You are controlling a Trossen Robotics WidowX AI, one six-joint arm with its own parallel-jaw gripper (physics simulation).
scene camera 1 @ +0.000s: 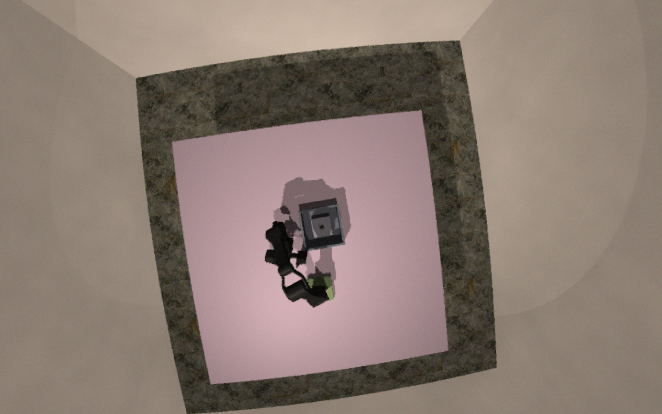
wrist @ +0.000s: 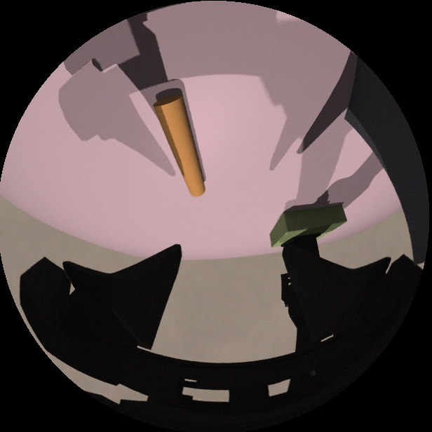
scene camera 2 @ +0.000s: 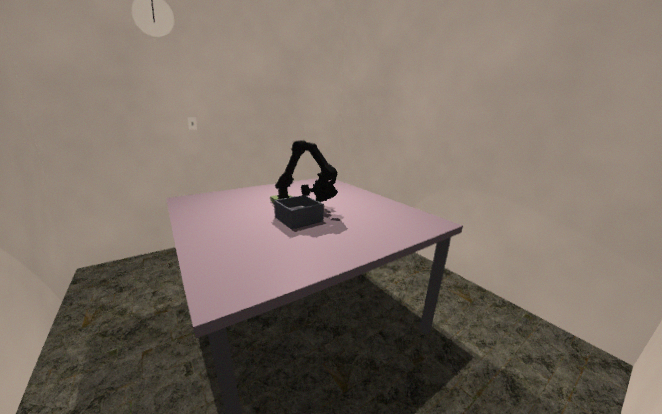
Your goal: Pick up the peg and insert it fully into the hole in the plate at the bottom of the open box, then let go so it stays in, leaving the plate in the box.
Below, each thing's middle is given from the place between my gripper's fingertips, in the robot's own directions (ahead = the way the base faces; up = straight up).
My gripper is now 40 mm short of the orange-brown peg (wrist: 170, 111), 30 mm to the right of it and 50 mm above it. Round my hand: dark grey box (scene camera 1: 310, 243) (190 mm ahead, 160 mm to the right, 10 mm below).
